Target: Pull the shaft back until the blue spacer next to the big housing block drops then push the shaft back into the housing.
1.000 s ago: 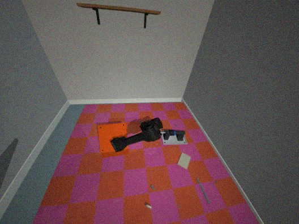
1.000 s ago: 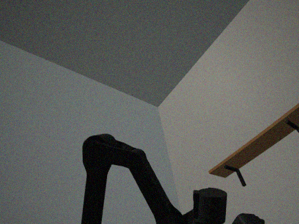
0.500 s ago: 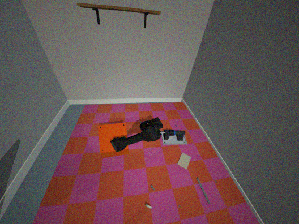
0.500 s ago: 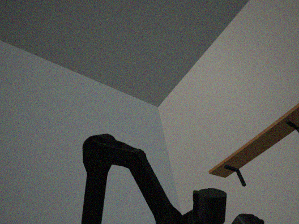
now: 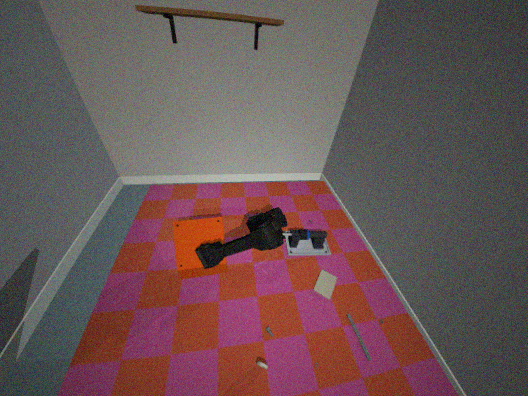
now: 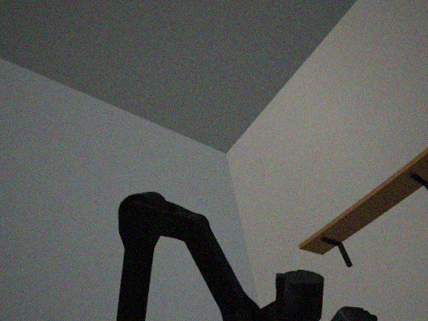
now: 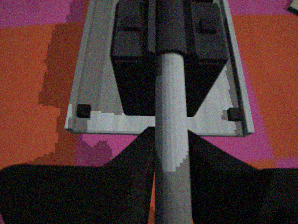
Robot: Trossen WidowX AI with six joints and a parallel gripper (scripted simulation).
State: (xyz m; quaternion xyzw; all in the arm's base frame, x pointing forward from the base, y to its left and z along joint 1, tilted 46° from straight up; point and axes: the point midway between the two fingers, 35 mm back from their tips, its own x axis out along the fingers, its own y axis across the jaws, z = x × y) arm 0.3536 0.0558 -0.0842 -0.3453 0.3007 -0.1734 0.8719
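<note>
My gripper tip is 60 mm short of the grey shaft, 20 mm below it and 10 mm to the left of it. Round my gripper tip: blue spacer (110 mm ahead, 20 mm above, 10 mm to the right); fixture (140 mm ahead, 10 mm to the right, 10 mm below); cream card (240 mm to the right, 150 mm ahead, 50 mm below).
</note>
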